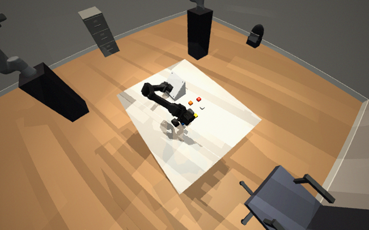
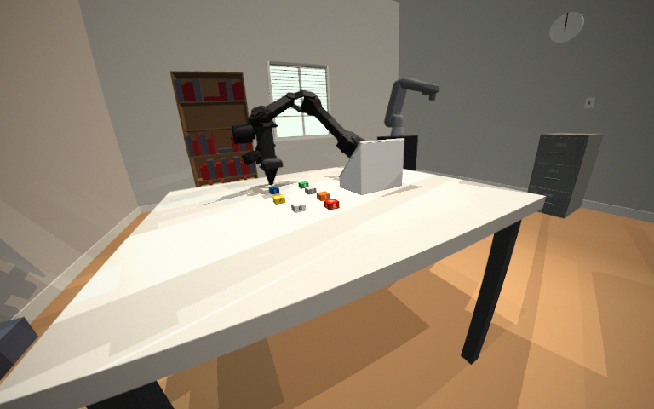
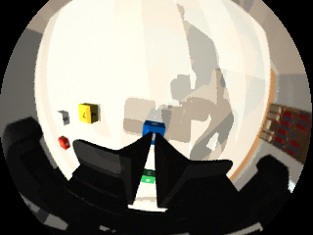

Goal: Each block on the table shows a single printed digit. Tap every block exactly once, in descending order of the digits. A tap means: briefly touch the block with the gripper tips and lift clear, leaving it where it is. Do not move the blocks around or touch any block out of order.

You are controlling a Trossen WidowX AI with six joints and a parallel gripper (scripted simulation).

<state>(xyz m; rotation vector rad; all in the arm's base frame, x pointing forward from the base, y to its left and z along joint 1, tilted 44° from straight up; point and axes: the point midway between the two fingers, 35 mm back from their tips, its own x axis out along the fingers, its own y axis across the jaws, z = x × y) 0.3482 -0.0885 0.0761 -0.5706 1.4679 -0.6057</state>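
My gripper tip is 1 cm past the blue block and 2 cm above it. The rest, counted from my gripper tip: yellow block: 1 cm ahead, 13 cm to the left, 2 cm below; grey block: 12 cm behind, 9 cm to the left, 2 cm below; green block: 13 cm behind, 2 cm below.
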